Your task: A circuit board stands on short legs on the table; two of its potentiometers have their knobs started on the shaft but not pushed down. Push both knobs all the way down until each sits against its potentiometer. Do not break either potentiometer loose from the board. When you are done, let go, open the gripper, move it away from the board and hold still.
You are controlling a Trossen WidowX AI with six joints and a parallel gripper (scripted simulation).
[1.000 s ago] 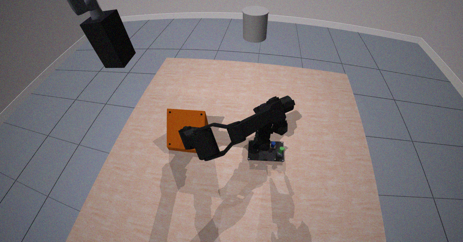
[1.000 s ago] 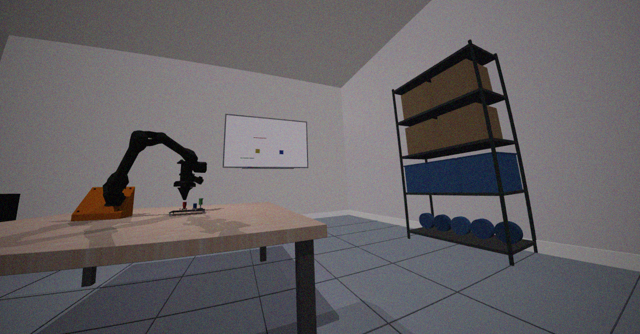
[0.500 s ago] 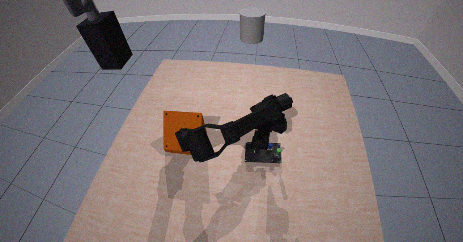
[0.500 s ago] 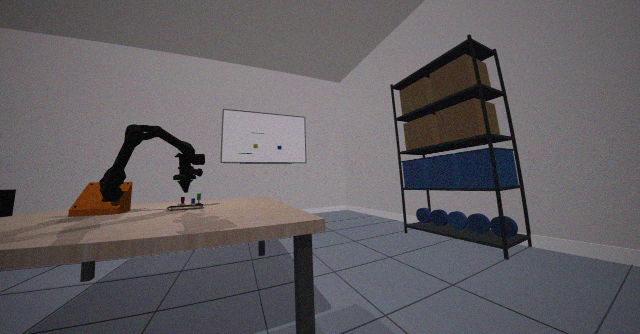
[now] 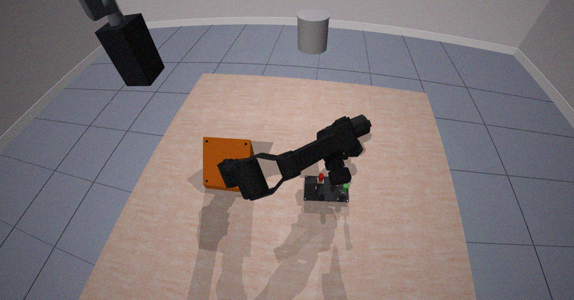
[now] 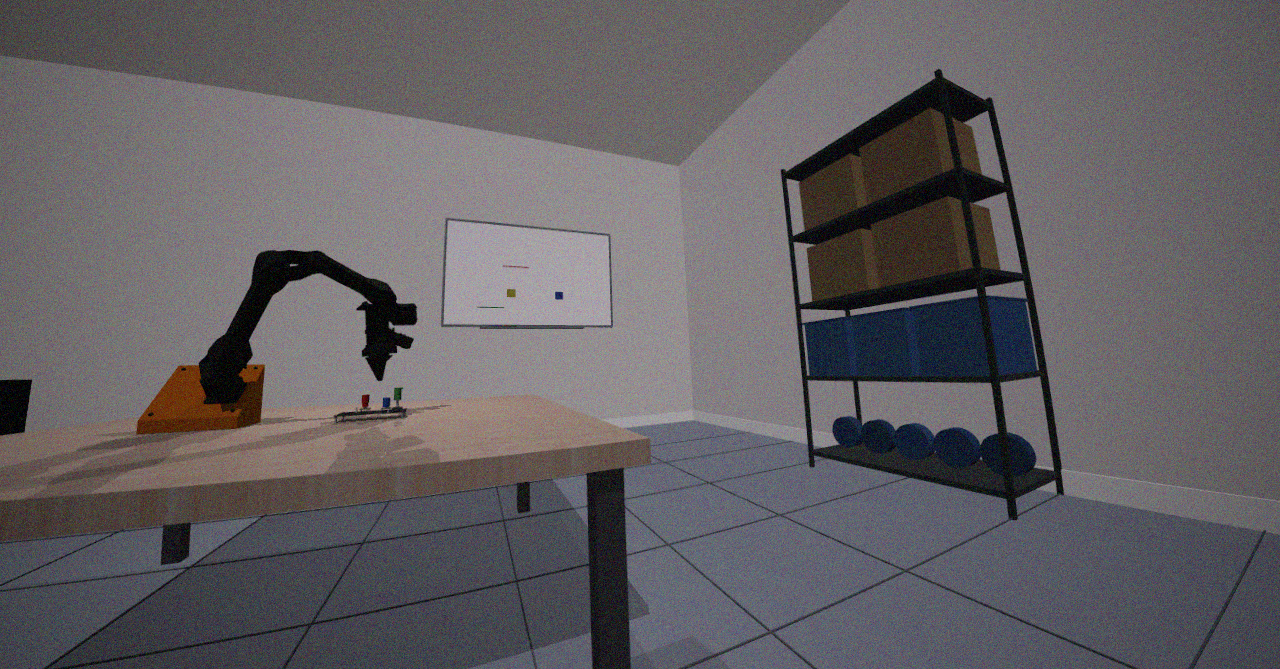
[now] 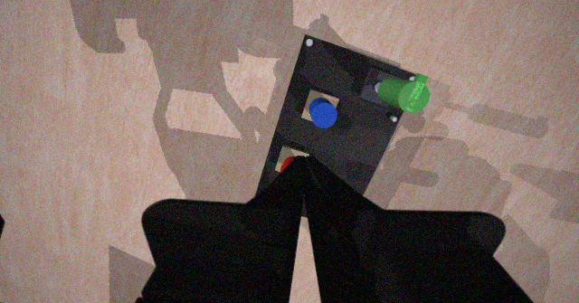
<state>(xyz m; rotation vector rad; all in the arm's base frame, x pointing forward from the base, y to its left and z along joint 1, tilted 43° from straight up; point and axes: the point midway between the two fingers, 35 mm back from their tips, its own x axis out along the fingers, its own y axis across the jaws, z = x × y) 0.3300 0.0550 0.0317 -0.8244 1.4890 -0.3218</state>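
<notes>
Right now the green knob is 5 cm to the right of my gripper tip, 5 cm ahead of it and 3 cm below it. The rest, counted from my gripper tip: red knob: 6 cm below, 3 cm behind.
</notes>
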